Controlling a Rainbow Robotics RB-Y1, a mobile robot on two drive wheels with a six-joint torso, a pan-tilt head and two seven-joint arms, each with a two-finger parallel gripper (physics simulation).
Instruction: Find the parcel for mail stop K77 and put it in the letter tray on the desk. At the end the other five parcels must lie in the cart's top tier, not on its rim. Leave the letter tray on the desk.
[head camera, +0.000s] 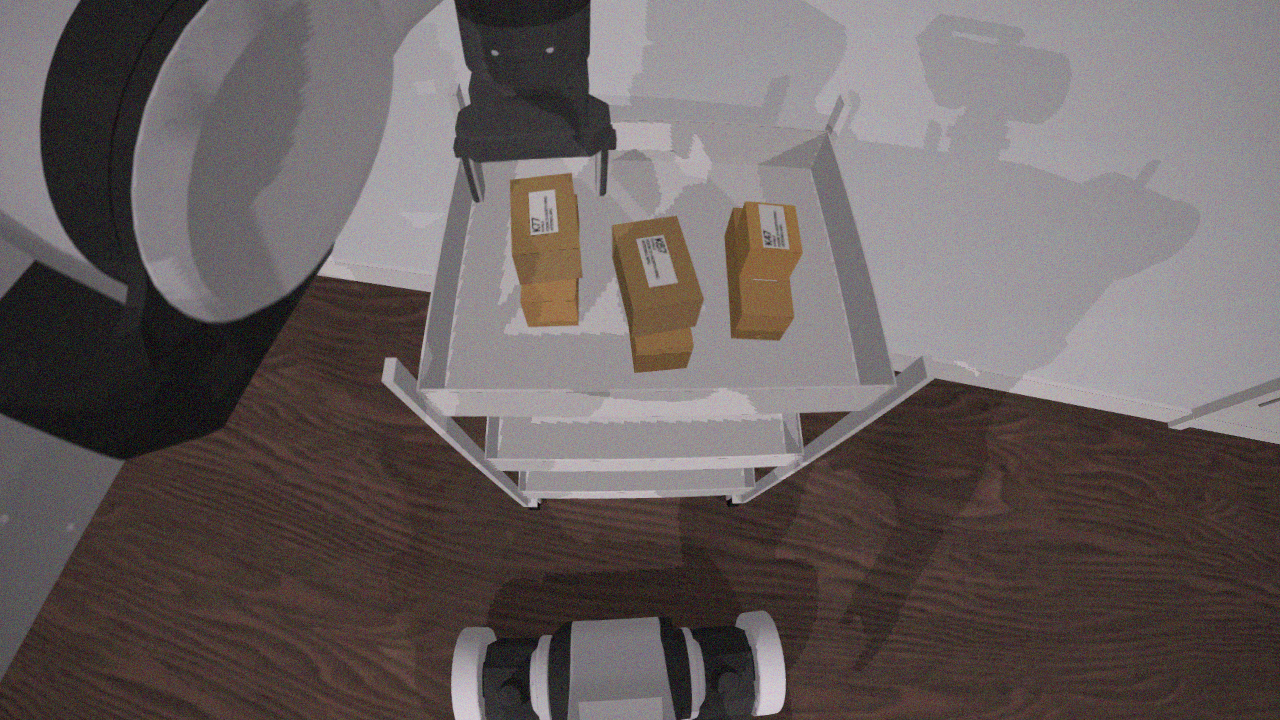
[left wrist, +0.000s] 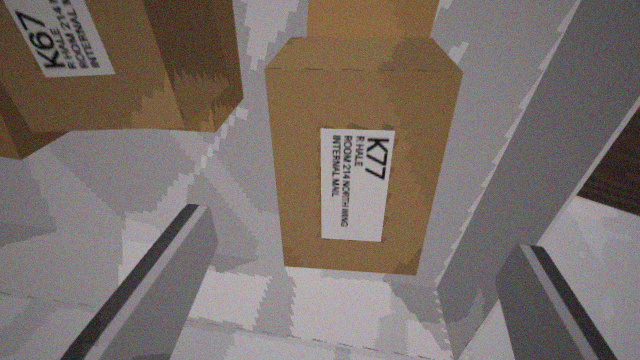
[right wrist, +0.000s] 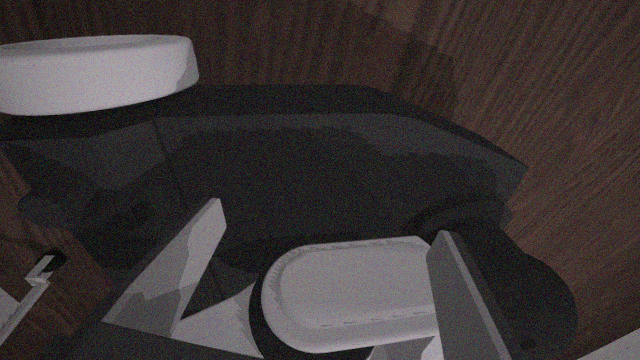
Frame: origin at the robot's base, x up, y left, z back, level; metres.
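Seen in the pictures: left gripper, fingertip midpoint: (head camera: 539, 191) (left wrist: 354, 242); right gripper, fingertip midpoint: (right wrist: 325, 228).
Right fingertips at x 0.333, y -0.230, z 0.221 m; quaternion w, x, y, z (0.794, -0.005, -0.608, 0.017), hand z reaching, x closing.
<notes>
Offsets run from my right fingertips to a thing's top centre. Level surfaces: height alone.
The parcel labelled K77 @[dx +0.433, dy +0.279, dz -0.725 m] (head camera: 558, 248) (left wrist: 300, 200) lies label up at the picture's left in the cart's top tier @[dx +0.331 m] (head camera: 572, 362), its near end over a smaller parcel @[dx +0.383, dy +0.277, dz -0.724 m] (head camera: 552, 304). A K67 parcel @[dx +0.433, dy +0.180, dz -0.666 m] (head camera: 637, 291) (left wrist: 130, 100) lies in the middle over another parcel @[dx +0.383, dy +0.176, dz -0.670 m] (head camera: 660, 351). At the right, a parcel whose small label seems to read K47 @[dx +0.433, dy +0.067, dz -0.703 m] (head camera: 756, 259) is against another parcel @[dx +0.383, dy +0.066, dz -0.700 m] (head camera: 760, 308). My left gripper (head camera: 539, 195) (left wrist: 354, 242) is open, fingers apart above the far end of K77, holding nothing. My right gripper (right wrist: 325, 228) is open and empty. The letter tray does not show.
The cart's side wall (head camera: 447, 286) (left wrist: 510, 150) runs close beside K77 and the left gripper. A white wall (head camera: 1029, 223) stands behind the cart. Part of my arm (head camera: 259, 161) covers the upper left. My base (head camera: 617, 662) (right wrist: 325, 175) stands on the wooden floor @[dx -0.332 m] (head camera: 358, 555).
</notes>
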